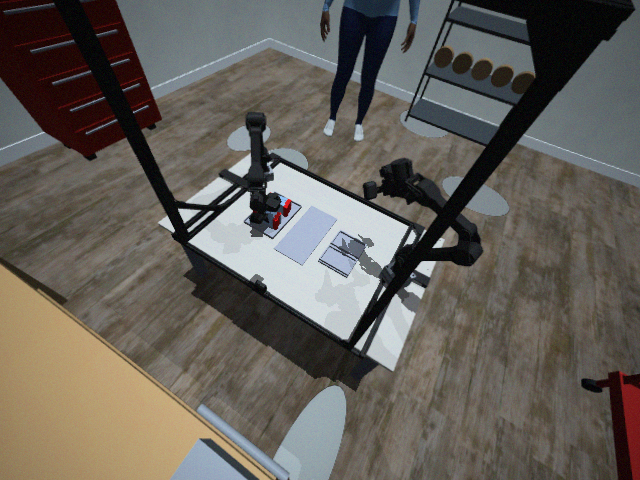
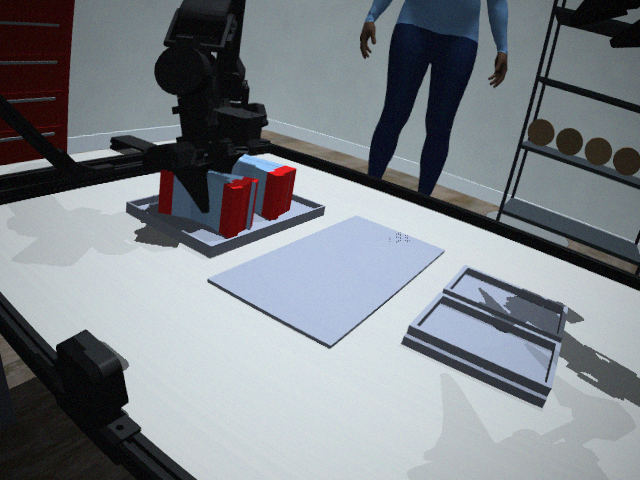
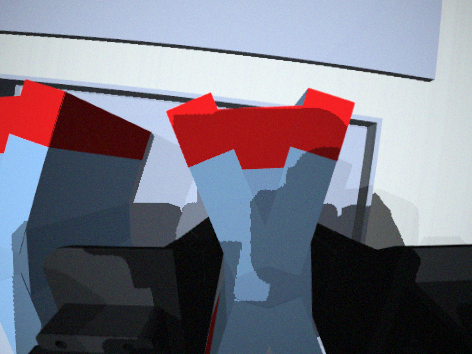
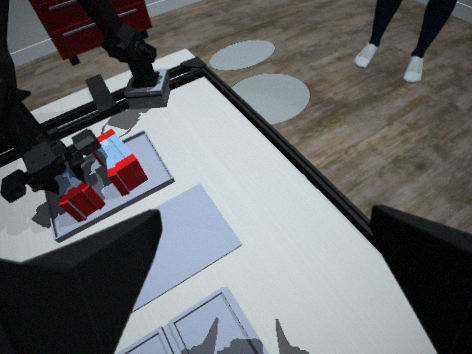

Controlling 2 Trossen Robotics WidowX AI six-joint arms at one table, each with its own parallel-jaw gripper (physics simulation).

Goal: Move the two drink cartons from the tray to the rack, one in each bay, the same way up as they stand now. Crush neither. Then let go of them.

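Frame: origin at the left arm's base, x right, y back, z down, level; centimetres.
Where they show: left gripper, fingertip midpoint: (image 1: 269,220) (image 2: 213,209) (image 3: 253,216); right gripper, fingertip midpoint: (image 2: 592,34) (image 4: 265,218); left arm's base, origin of the base link: (image 4: 145,80).
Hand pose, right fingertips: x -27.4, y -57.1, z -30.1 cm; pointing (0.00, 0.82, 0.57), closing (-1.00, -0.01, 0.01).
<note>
Each offset is from my right fingertips to the centre of the thing. "spot": to the spot under its first point. Level surfaces: height alone.
Two light-blue drink cartons with red ends lie on their sides in the grey tray {spot: dx +21.7, dy +26.5, dz +35.1 cm} (image 2: 296,213) (image 1: 295,208) at the table's left. My left gripper (image 1: 263,216) (image 2: 205,183) (image 3: 253,216) is down in the tray and shut on the near carton {dx +36.7, dy +24.4, dz +31.7 cm} (image 2: 223,202) (image 3: 256,197) (image 4: 76,200), whose middle is pinched to a narrow waist between the fingers. The far carton {dx +28.7, dy +30.3, dz +31.7 cm} (image 2: 270,183) (image 3: 94,168) (image 4: 120,165) lies beside it, untouched. The two-bay rack {dx +10.1, dy -6.7, dz +34.7 cm} (image 2: 480,369) (image 1: 343,254) lies empty at the right. My right gripper (image 1: 370,190) (image 4: 265,218) is open and empty, high above the table near the rack.
A flat pale-blue mat {dz +35.3 cm} (image 2: 328,276) (image 1: 304,235) lies between tray and rack. A black frame rims the table. A person (image 1: 361,62) stands beyond the far edge. A shelf unit (image 1: 434,71) and a red drawer cabinet (image 1: 109,95) stand farther off.
</note>
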